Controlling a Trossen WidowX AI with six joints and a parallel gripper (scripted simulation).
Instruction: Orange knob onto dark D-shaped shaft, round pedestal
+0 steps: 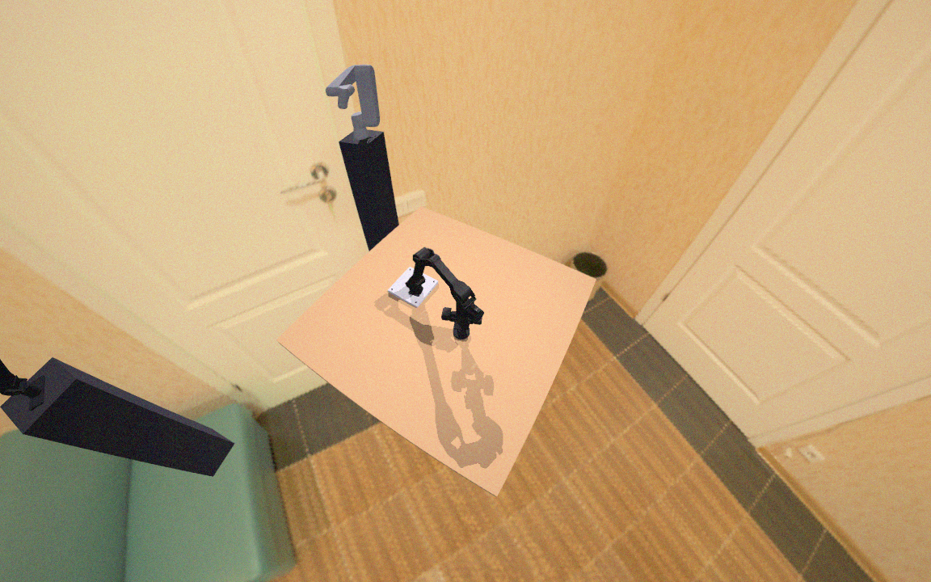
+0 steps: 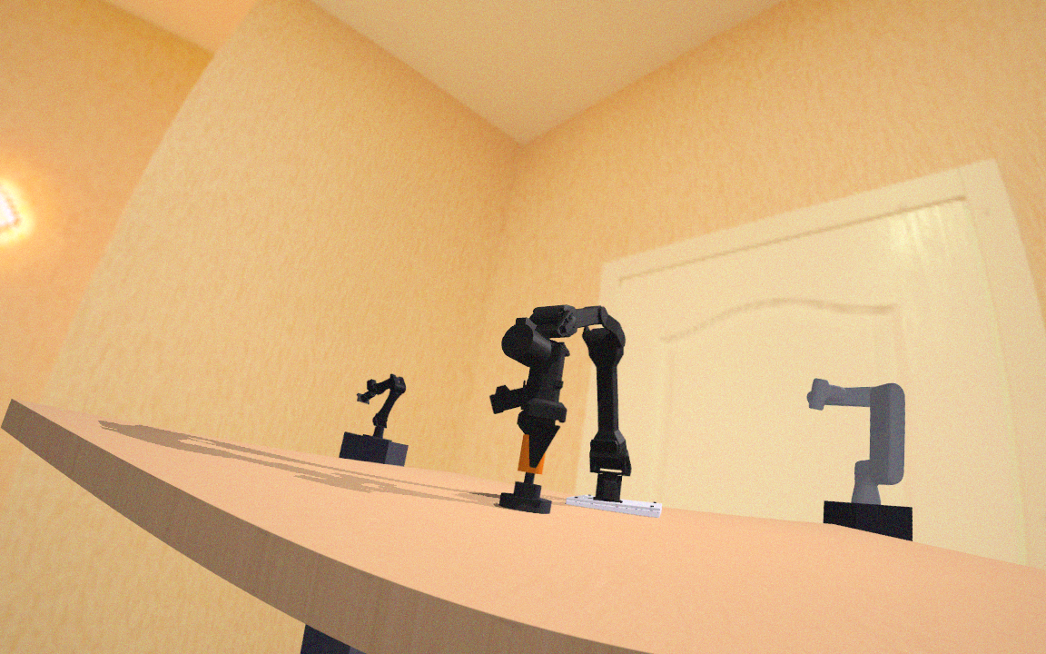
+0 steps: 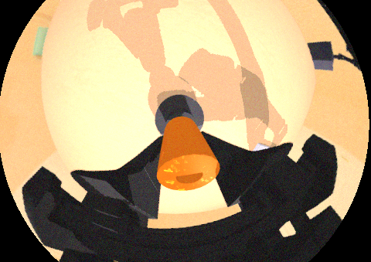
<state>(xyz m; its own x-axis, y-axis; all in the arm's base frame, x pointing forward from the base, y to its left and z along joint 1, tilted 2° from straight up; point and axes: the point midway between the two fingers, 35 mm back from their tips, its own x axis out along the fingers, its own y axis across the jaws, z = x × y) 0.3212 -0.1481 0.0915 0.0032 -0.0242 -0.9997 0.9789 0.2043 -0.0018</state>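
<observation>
Now: gripper tip 4 cm above the round pedestal. Also, from my gripper tip: orange knob: 2 cm above.
</observation>
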